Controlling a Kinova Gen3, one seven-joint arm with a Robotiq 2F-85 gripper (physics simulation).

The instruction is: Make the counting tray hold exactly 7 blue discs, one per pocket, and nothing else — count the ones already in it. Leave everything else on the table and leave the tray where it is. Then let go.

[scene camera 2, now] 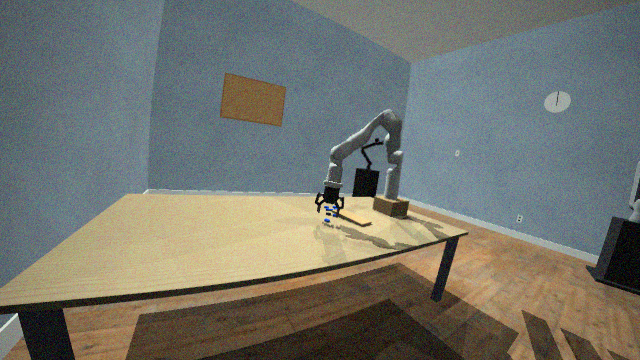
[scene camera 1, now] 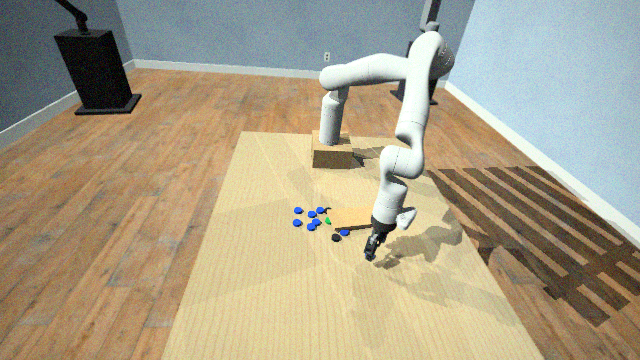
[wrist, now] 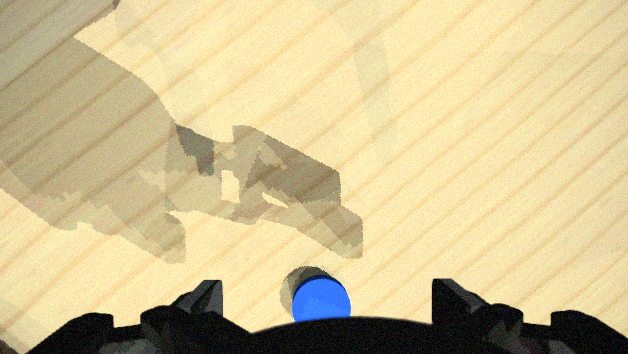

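Observation:
My gripper (scene camera 1: 370, 254) (scene camera 2: 329, 209) (wrist: 327, 302) is open and points down over the table. A blue disc (wrist: 321, 300) lies on the table between the spread fingers in the wrist view, its lower edge hidden by the gripper body; it also shows below the fingers in scene camera 2 (scene camera 2: 327, 220). The flat, wood-coloured tray (scene camera 1: 350, 218) (scene camera 2: 357, 219) is beside the gripper, partly behind the arm in scene camera 1. Its pockets and contents cannot be made out. Another blue disc (scene camera 1: 344, 233) is at the tray's near edge. Several blue discs, one of them here (scene camera 1: 298, 210), lie left of the tray.
A green piece (scene camera 1: 328, 220) is at the tray's left edge. A black disc (scene camera 1: 336, 238) lies near its front left corner. A small dark piece (scene camera 1: 327, 208) is by the back left corner. The arm's wooden base block (scene camera 1: 332, 159) (scene camera 2: 390, 207) stands behind the tray.

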